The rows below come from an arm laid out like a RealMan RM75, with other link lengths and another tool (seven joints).
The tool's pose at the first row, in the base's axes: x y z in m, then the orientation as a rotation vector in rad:
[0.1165 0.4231 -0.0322 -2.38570 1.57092 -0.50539]
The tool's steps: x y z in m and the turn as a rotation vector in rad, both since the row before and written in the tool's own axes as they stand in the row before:
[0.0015 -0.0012 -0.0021 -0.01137 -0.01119 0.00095]
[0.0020 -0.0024 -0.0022 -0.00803 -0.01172 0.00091]
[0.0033 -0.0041 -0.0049 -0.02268 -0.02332 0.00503]
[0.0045 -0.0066 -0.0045 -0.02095 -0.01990 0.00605]
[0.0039 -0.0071 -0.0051 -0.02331 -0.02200 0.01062]
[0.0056 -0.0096 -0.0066 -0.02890 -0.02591 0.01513]
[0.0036 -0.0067 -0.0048 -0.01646 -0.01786 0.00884]
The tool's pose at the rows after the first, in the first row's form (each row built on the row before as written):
[0.1172 0.4222 -0.0296 -2.39183 1.57432 -0.48336]
[0.1191 0.4213 -0.0264 -2.39536 1.57533 -0.46287]
[0.1219 0.4198 -0.0200 -2.40402 1.58474 -0.41677]
[0.1276 0.4181 -0.0130 -2.41054 1.59539 -0.37578]
[0.1335 0.4170 -0.0055 -2.41380 1.61141 -0.32941]
[0.1420 0.4150 0.0040 -2.41553 1.63361 -0.27296]
[0.1480 0.4137 0.0106 -2.41507 1.64493 -0.23673]

